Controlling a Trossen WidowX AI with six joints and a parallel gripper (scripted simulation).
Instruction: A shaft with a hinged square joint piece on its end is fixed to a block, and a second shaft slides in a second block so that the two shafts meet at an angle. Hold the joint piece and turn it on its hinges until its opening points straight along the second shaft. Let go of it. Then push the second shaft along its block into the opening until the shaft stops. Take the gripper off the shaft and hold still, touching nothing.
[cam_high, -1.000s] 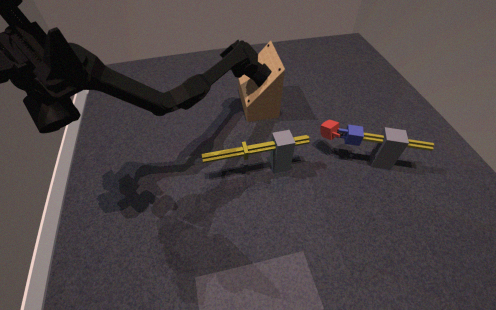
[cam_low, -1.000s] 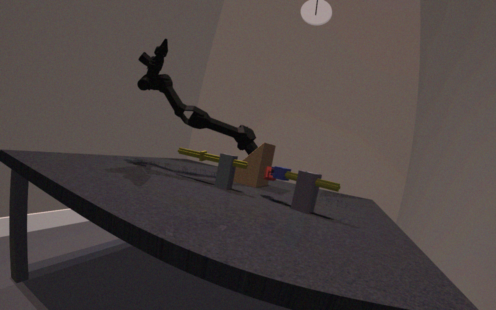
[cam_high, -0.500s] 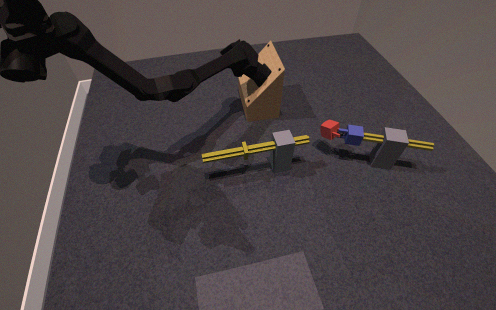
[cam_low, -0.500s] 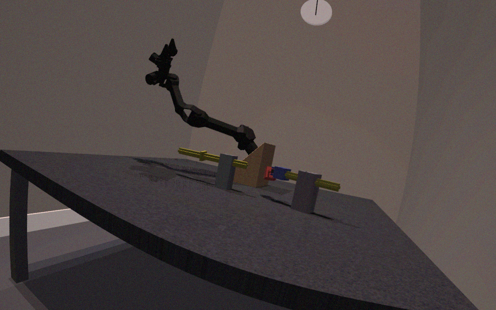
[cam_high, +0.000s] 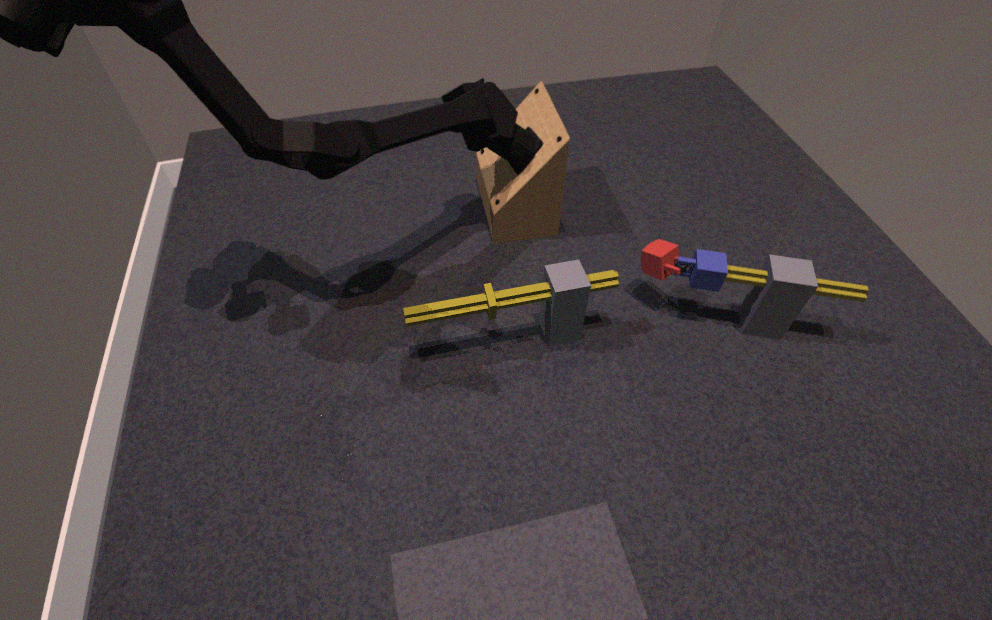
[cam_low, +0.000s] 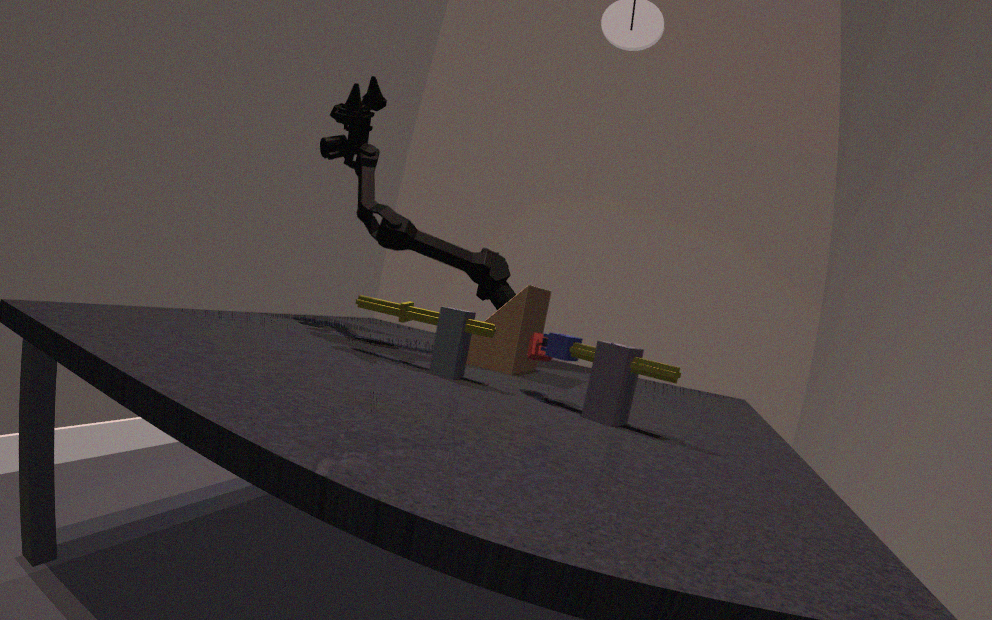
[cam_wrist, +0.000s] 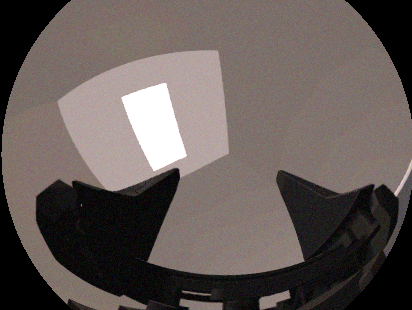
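Now: gripper tip 590 mm to the right of the red joint piece, 560 mm above it and 130 mm short of it.
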